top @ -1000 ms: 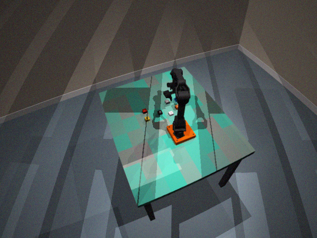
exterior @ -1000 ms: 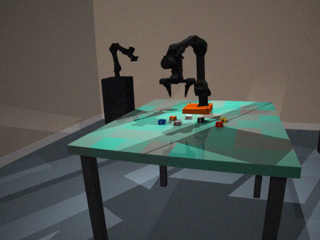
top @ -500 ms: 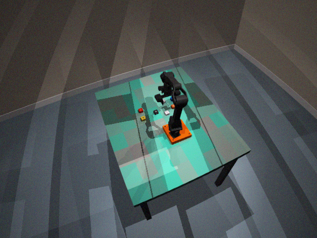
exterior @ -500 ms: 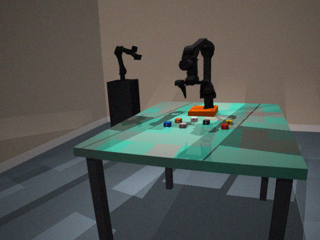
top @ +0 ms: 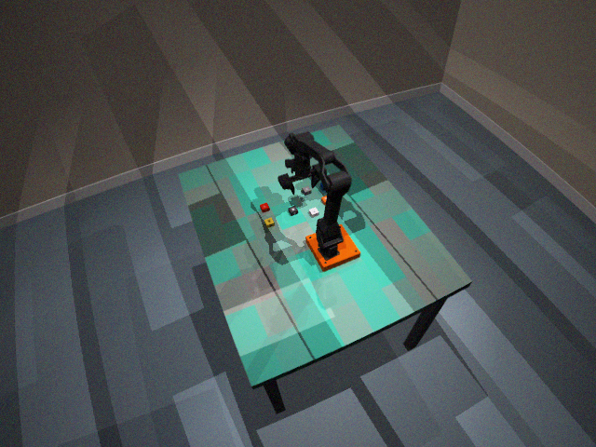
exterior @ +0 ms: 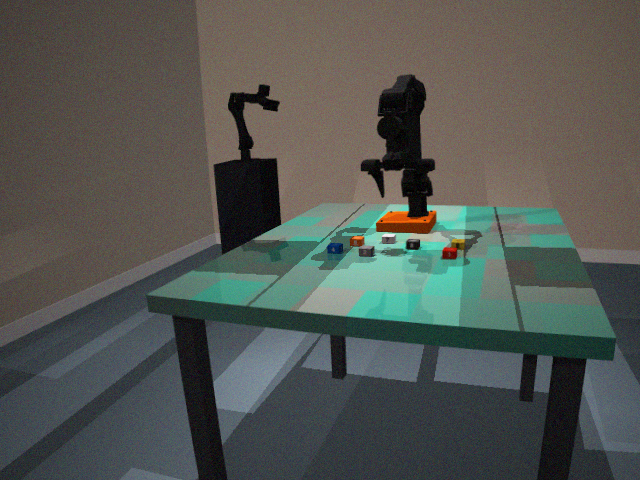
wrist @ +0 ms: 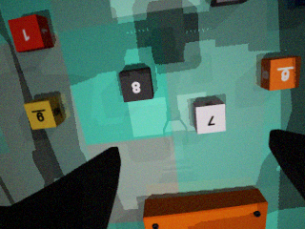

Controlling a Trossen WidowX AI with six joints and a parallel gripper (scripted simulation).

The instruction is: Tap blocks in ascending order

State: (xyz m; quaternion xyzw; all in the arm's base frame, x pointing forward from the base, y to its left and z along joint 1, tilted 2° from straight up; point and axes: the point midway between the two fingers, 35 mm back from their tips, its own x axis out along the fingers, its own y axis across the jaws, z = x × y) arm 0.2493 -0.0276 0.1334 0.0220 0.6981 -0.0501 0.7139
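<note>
Right now the red block is 14 cm to the left of my gripper tip, 12 cm below it and 10 cm ahead of it. Also, from my gripper tip: orange block (12 cm to the right, 12 cm below); black block (12 cm below, 4 cm to the left, 2 cm ahead); white block (12 cm below, 3 cm to the right, 3 cm behind).
</note>
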